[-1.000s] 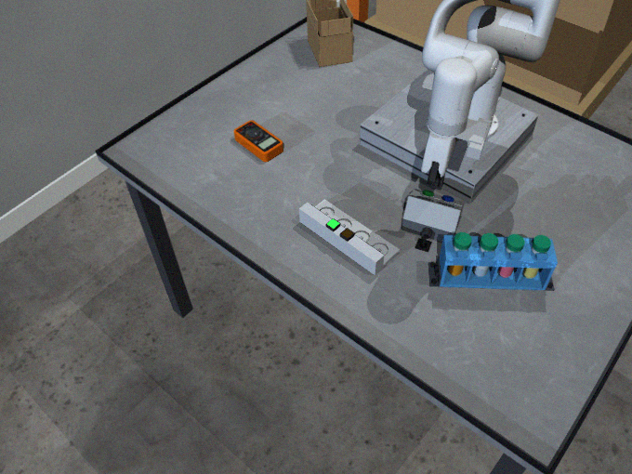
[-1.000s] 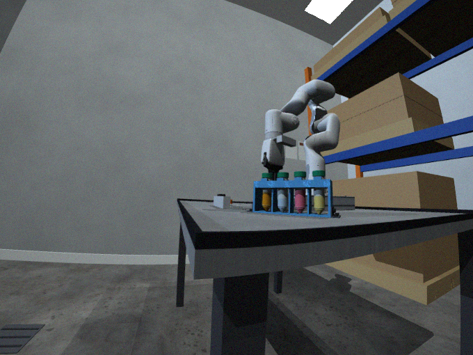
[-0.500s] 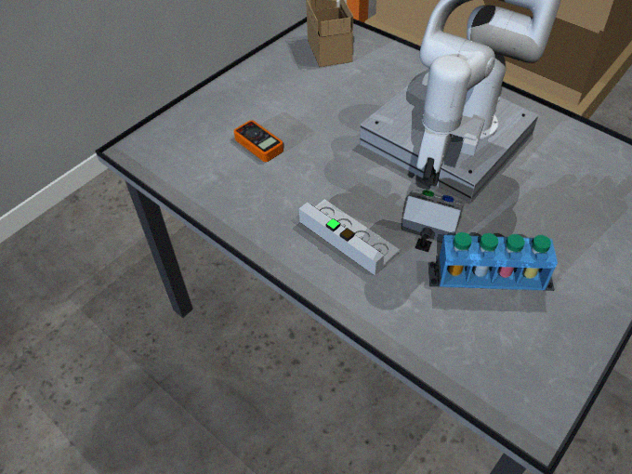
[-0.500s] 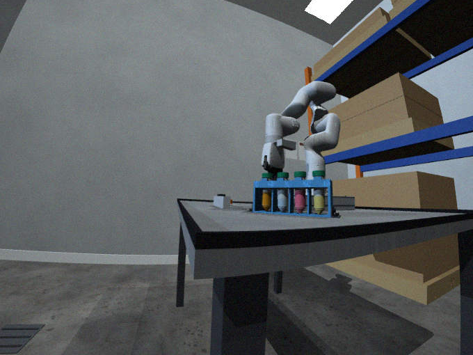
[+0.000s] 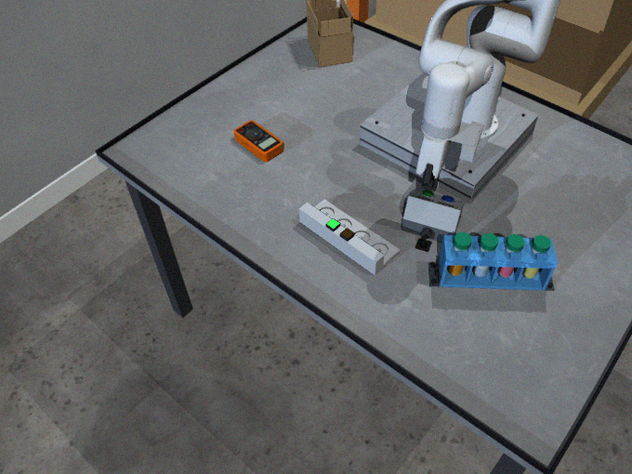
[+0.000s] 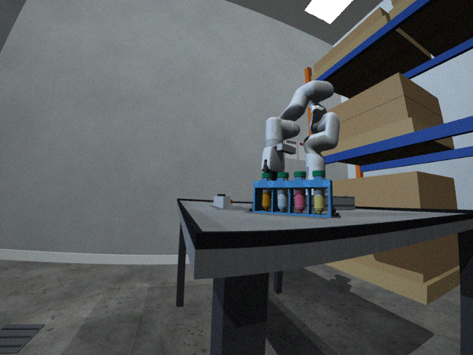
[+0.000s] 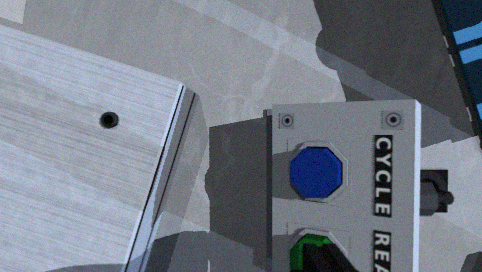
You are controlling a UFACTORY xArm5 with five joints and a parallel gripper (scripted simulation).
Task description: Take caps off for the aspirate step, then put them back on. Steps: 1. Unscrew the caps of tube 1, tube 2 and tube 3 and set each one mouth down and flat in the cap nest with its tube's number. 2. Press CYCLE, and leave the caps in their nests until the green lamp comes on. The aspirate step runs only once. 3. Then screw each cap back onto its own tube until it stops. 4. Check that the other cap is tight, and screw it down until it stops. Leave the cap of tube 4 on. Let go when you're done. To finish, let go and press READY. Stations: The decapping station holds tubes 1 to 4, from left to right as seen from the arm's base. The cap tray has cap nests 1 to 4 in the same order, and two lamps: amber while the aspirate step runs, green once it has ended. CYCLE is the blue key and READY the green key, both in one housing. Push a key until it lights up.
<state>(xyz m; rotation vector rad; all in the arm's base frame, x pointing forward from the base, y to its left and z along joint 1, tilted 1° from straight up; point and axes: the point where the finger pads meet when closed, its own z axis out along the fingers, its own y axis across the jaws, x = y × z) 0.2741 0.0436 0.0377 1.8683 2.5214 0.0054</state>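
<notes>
My hand is 30 mm above the green key. From my hand the other things lie so: blue key: 10 mm behind, 40 mm to the left, 30 mm below; key housing: 10 mm ahead, 20 mm to the left, 50 mm below; threaded neck: 80 mm ahead, 190 mm to the left, 10 mm above.
</notes>
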